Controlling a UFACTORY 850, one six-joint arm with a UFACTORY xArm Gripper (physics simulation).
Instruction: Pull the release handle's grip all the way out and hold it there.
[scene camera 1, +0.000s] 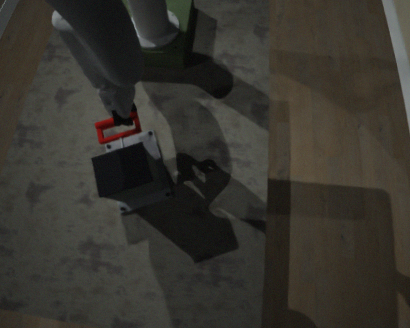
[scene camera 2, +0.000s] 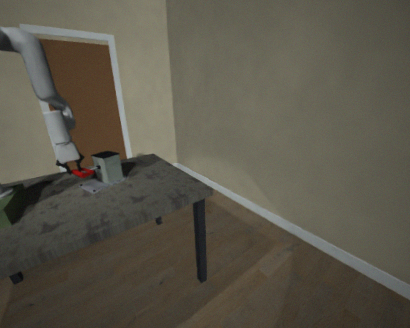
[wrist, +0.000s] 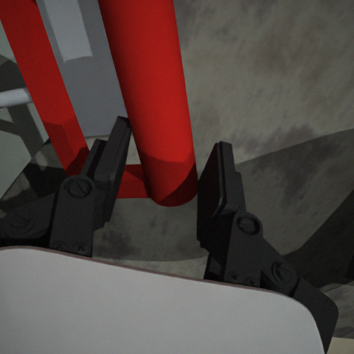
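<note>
The release handle is a red rectangular frame with a thick round grip (scene camera 1: 106, 123) (scene camera 2: 83, 173) (wrist: 150, 75) on its outer side. A thin light rod (scene camera 1: 122, 142) (wrist: 15, 97) joins it to a housing box (scene camera 1: 122, 171) (scene camera 2: 110, 169) with a dark top. A stretch of rod shows between handle and box. The housing stands on a pale base plate (scene camera 1: 152, 145) (scene camera 2: 92, 187). My gripper (scene camera 1: 124, 119) (scene camera 2: 71, 169) (wrist: 168, 152) is shut on the grip near one end, with one finger inside the frame and one outside.
The housing is on a mottled grey table (scene camera 1: 220, 280) (scene camera 2: 145, 200). The arm's base stands on a green block (scene camera 1: 167, 57) (scene camera 2: 11, 207) at the table's other end. A brown door (scene camera 2: 85, 100) and walls stand beyond the table. Shadows of the arm and housing cross the tabletop.
</note>
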